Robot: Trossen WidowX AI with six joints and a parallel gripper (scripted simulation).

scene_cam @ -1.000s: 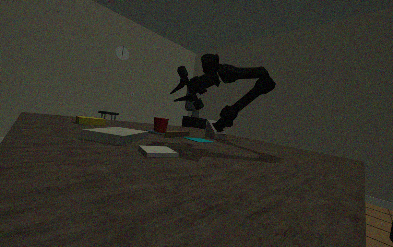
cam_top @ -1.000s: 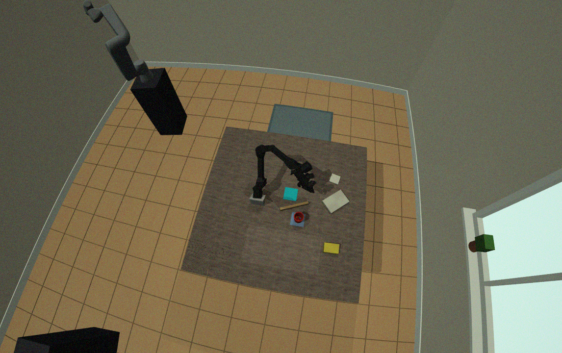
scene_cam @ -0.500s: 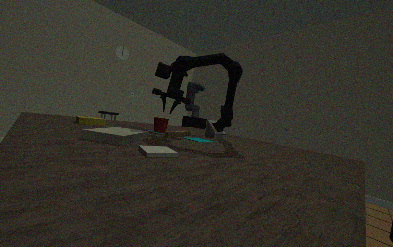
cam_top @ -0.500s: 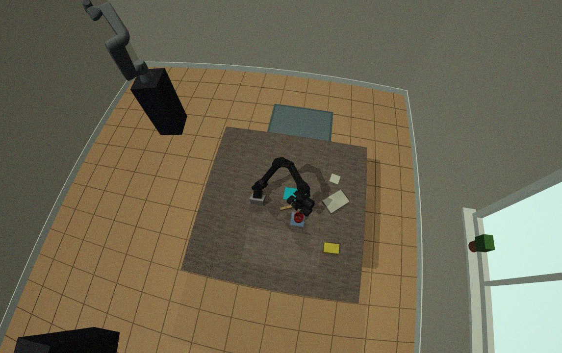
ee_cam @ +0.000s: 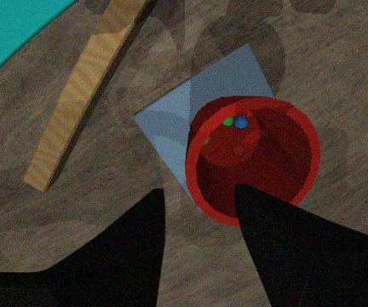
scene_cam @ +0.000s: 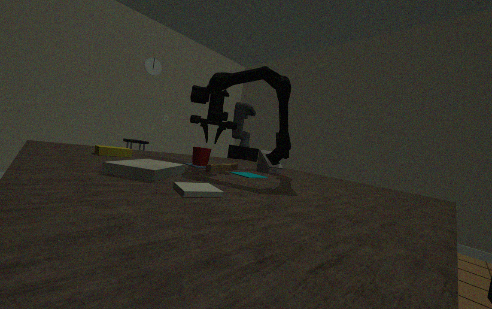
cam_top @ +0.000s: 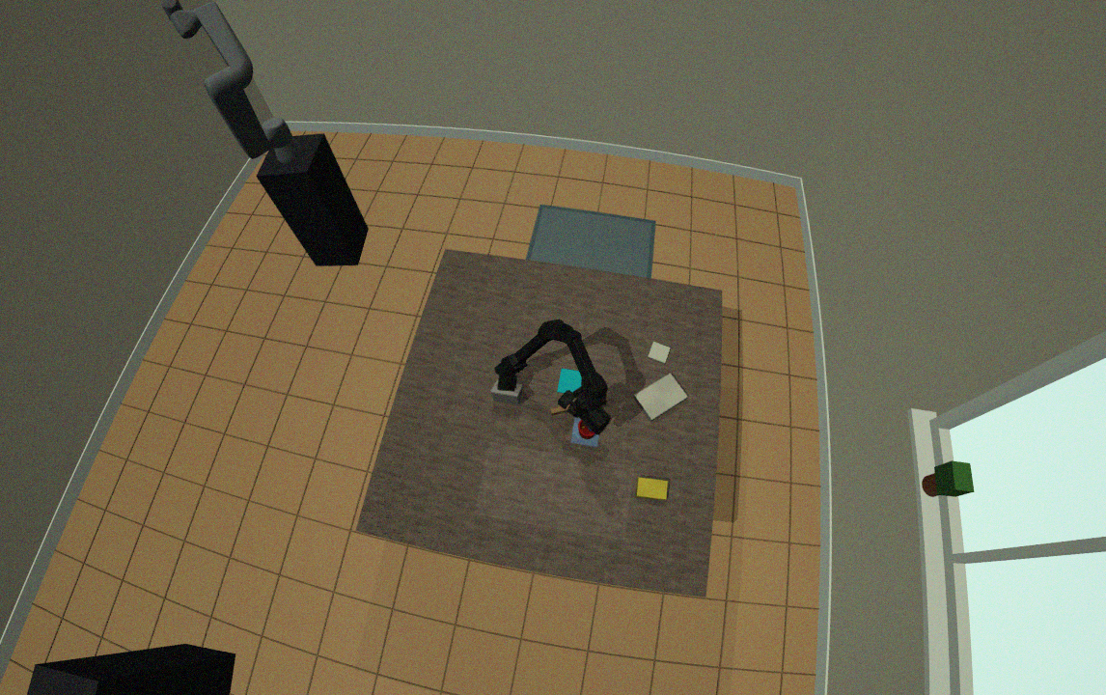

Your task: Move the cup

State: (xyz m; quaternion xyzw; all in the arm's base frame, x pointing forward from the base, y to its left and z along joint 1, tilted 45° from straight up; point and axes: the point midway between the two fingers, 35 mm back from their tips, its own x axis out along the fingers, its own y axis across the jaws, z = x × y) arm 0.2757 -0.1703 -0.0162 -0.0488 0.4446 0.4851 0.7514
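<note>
The red cup is 6 cm below my gripper tip, 3 cm ahead of it and 2 cm to the right of it. Round my gripper tip: wooden stick: 9 cm below, 8 cm to the left, 1 cm behind; grey-blue pad: 11 cm below, 2 cm to the right, 2 cm ahead.
</note>
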